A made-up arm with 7 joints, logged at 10 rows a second.
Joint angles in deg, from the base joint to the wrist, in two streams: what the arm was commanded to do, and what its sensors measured. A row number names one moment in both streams.
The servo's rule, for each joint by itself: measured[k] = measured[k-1] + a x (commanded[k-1-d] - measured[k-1]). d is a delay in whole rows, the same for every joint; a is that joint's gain. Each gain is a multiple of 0.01, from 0.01 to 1. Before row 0 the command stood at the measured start. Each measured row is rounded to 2 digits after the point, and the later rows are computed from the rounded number. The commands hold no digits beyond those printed.
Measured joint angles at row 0:
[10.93, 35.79, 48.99, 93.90, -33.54, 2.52, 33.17]
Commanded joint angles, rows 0 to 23:
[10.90, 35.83, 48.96, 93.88, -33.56, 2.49, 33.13]
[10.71, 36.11, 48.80, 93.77, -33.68, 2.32, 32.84]
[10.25, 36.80, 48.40, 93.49, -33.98, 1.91, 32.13]
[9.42, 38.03, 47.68, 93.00, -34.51, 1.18, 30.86]
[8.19, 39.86, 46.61, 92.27, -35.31, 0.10, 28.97]
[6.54, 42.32, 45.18, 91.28, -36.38, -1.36, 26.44]
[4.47, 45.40, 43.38, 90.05, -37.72, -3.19, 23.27]
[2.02, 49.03, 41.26, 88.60, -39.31, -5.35, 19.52]
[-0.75, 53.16, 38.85, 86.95, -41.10, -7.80, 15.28]
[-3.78, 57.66, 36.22, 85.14, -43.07, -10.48, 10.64]
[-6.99, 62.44, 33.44, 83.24, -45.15, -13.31, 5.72]
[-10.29, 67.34, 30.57, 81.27, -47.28, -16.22, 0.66]
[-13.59, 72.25, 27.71, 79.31, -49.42, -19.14, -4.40]
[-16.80, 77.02, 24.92, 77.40, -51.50, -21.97, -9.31]
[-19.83, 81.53, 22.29, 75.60, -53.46, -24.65, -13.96]
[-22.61, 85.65, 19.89, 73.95, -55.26, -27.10, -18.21]
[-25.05, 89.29, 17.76, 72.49, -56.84, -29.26, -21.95]
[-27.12, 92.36, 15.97, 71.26, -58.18, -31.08, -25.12]
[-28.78, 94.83, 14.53, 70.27, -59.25, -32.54, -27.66]
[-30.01, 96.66, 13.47, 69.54, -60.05, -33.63, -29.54]
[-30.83, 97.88, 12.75, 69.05, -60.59, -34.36, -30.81]
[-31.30, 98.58, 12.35, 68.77, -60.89, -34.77, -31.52]
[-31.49, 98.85, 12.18, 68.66, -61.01, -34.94, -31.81]
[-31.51, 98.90, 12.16, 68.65, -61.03, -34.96, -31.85]
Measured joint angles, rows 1 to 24:
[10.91, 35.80, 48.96, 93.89, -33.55, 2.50, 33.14]
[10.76, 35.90, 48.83, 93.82, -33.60, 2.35, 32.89]
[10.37, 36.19, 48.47, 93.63, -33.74, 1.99, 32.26]
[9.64, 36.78, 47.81, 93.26, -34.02, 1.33, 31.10]
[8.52, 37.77, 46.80, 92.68, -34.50, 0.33, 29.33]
[7.00, 39.23, 45.44, 91.85, -35.20, -1.04, 26.93]
[5.05, 41.20, 43.71, 90.79, -36.13, -2.78, 23.89]
[2.72, 43.71, 41.65, 89.50, -37.31, -4.86, 20.26]
[0.05, 46.73, 39.30, 88.00, -38.71, -7.24, 16.13]
[-2.90, 50.23, 36.71, 86.31, -40.32, -9.86, 11.57]
[-6.05, 54.14, 33.96, 84.50, -42.11, -12.65, 6.71]
[-9.31, 58.36, 31.11, 82.59, -44.02, -15.54, 1.69]
[-12.61, 62.80, 28.25, 80.65, -46.02, -18.46, -3.36]
[-15.84, 67.35, 25.45, 78.73, -48.05, -21.30, -8.30]
[-18.91, 71.89, 22.80, 76.88, -50.05, -24.01, -13.00]
[-21.76, 76.29, 20.36, 75.15, -51.98, -26.51, -17.32]
[-24.29, 80.45, 18.18, 73.58, -53.78, -28.74, -21.16]
[-26.47, 84.26, 16.32, 72.21, -55.41, -30.64, -24.45]
[-28.25, 87.64, 14.82, 71.07, -56.83, -32.18, -27.11]
[-29.61, 90.53, 13.69, 70.17, -58.02, -33.35, -29.13]
[-30.55, 92.88, 12.90, 69.51, -58.97, -34.17, -30.52]
[-31.13, 94.70, 12.44, 69.07, -59.68, -34.66, -31.35]
[-31.41, 96.03, 12.22, 68.83, -60.17, -34.89, -31.73]
[-31.49, 96.95, 12.17, 68.72, -60.49, -34.95, -31.83]
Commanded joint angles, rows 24 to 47:
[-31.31, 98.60, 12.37, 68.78, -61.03, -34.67, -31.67]
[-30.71, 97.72, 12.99, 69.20, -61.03, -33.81, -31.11]
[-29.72, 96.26, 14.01, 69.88, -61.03, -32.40, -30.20]
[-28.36, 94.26, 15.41, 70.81, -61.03, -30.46, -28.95]
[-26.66, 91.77, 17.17, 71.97, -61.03, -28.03, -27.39]
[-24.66, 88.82, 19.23, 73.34, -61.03, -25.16, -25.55]
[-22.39, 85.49, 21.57, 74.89, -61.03, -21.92, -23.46]
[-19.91, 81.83, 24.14, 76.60, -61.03, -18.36, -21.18]
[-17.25, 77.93, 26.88, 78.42, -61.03, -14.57, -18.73]
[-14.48, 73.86, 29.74, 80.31, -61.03, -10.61, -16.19]
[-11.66, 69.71, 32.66, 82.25, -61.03, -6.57, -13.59]
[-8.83, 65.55, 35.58, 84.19, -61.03, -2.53, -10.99]
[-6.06, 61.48, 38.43, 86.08, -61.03, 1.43, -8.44]
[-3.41, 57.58, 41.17, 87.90, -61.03, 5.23, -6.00]
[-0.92, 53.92, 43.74, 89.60, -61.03, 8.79, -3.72]
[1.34, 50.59, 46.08, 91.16, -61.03, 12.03, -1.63]
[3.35, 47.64, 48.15, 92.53, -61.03, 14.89, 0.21]
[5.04, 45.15, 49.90, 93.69, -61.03, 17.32, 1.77]
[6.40, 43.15, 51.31, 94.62, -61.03, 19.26, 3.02]
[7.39, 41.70, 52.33, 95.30, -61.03, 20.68, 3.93]
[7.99, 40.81, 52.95, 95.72, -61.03, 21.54, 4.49]
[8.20, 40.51, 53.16, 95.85, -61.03, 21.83, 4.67]
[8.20, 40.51, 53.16, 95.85, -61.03, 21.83, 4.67]
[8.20, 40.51, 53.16, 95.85, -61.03, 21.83, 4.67]
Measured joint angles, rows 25 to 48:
[-31.35, 97.48, 12.34, 68.76, -60.69, -34.72, -31.70]
[-30.86, 97.56, 12.89, 69.02, -60.82, -33.98, -31.21]
[-29.98, 97.14, 13.83, 69.53, -60.90, -32.70, -30.37]
[-28.73, 96.22, 15.16, 70.29, -60.95, -30.89, -29.19]
[-27.14, 94.80, 16.85, 71.28, -60.98, -28.57, -27.70]
[-25.23, 92.89, 18.85, 72.50, -61.00, -25.81, -25.92]
[-23.04, 90.52, 21.13, 73.91, -61.01, -22.66, -23.88]
[-20.63, 87.74, 23.66, 75.50, -61.02, -19.18, -21.64]
[-18.03, 84.60, 26.36, 77.22, -61.02, -15.45, -19.22]
[-15.30, 81.16, 29.20, 79.04, -61.02, -11.53, -16.71]
[-12.50, 77.50, 32.11, 80.93, -61.02, -7.51, -14.12]
[-9.67, 73.68, 35.02, 82.85, -61.02, -3.48, -11.52]
[-6.89, 69.78, 37.88, 84.76, -61.02, 0.50, -8.96]
[-4.21, 65.88, 40.64, 86.61, -61.02, 4.33, -6.50]
[-1.68, 62.05, 43.24, 88.37, -61.02, 7.94, -4.19]
[0.65, 58.38, 45.63, 90.02, -61.02, 11.25, -2.07]
[2.73, 54.94, 47.75, 91.50, -61.02, 14.20, -0.18]
[4.51, 51.81, 49.56, 92.79, -61.02, 16.73, 1.44]
[5.97, 49.04, 51.03, 93.87, -61.02, 18.78, 2.75]
[7.06, 46.69, 52.12, 94.71, -61.02, 20.32, 3.73]
[7.78, 44.81, 52.82, 95.31, -61.02, 21.31, 4.36]
[8.10, 43.43, 53.11, 95.63, -61.02, 21.73, 4.62]
[8.18, 42.50, 53.15, 95.76, -61.02, 21.81, 4.66]
[8.20, 41.86, 53.16, 95.81, -61.02, 21.83, 4.67]

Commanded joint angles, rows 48 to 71:
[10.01, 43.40, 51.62, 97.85, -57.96, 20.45, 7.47]
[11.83, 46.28, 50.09, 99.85, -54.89, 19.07, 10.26]
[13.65, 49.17, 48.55, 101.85, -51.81, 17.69, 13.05]
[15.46, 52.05, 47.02, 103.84, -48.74, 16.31, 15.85]
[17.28, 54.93, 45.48, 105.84, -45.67, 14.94, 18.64]
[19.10, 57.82, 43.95, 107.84, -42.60, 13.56, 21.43]
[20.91, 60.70, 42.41, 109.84, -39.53, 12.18, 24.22]
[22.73, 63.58, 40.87, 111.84, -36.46, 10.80, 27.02]
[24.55, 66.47, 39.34, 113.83, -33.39, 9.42, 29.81]
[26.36, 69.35, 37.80, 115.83, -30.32, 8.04, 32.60]
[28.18, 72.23, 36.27, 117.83, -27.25, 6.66, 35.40]
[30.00, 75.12, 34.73, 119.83, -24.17, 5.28, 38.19]
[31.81, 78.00, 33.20, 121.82, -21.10, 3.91, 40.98]
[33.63, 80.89, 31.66, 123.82, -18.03, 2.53, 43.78]
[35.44, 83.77, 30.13, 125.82, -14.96, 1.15, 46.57]
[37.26, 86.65, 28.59, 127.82, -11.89, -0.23, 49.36]
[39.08, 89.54, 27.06, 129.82, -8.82, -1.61, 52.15]
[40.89, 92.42, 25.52, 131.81, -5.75, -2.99, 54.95]
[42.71, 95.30, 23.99, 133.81, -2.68, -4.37, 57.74]
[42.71, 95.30, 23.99, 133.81, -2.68, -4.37, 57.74]
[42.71, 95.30, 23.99, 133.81, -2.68, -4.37, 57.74]
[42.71, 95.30, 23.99, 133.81, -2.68, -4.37, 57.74]
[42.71, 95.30, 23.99, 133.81, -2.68, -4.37, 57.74]
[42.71, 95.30, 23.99, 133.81, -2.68, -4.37, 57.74]
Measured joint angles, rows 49 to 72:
[9.59, 42.35, 51.87, 97.01, -59.89, 20.71, 6.99]
[11.31, 43.61, 50.37, 98.69, -58.04, 19.38, 9.70]
[13.11, 45.39, 48.84, 100.55, -55.73, 18.01, 12.48]
[14.92, 47.52, 47.31, 102.49, -53.14, 16.63, 15.28]
[16.74, 49.89, 45.77, 104.47, -50.38, 15.26, 18.07]
[18.56, 52.43, 44.24, 106.46, -47.50, 13.88, 20.86]
[20.37, 55.08, 42.70, 108.45, -44.55, 12.50, 23.65]
[22.19, 57.80, 41.16, 110.45, -41.56, 11.12, 26.45]
[24.01, 60.57, 39.63, 112.44, -38.54, 9.74, 29.24]
[25.82, 63.38, 38.09, 114.44, -35.50, 8.36, 32.03]
[27.64, 66.21, 36.56, 116.44, -32.45, 6.98, 34.83]
[29.46, 69.06, 35.02, 118.44, -29.39, 5.60, 37.62]
[31.27, 71.92, 33.49, 120.43, -26.32, 4.23, 40.41]
[33.09, 74.79, 31.95, 122.43, -23.25, 2.85, 43.21]
[34.90, 77.66, 30.42, 124.43, -20.18, 1.47, 46.00]
[36.72, 80.54, 28.88, 126.43, -17.11, 0.09, 48.79]
[38.54, 83.42, 27.35, 128.43, -14.04, -1.29, 51.58]
[40.35, 86.30, 25.81, 130.42, -10.97, -2.67, 54.38]
[42.17, 89.18, 24.28, 132.42, -7.90, -4.05, 57.17]
[42.59, 91.14, 24.04, 133.24, -5.97, -4.31, 57.64]
[42.68, 92.47, 24.00, 133.58, -4.75, -4.36, 57.72]
[42.70, 93.38, 23.99, 133.72, -3.98, -4.37, 57.74]
[42.71, 93.99, 23.99, 133.77, -3.50, -4.37, 57.74]
[42.71, 94.41, 23.99, 133.79, -3.20, -4.37, 57.74]

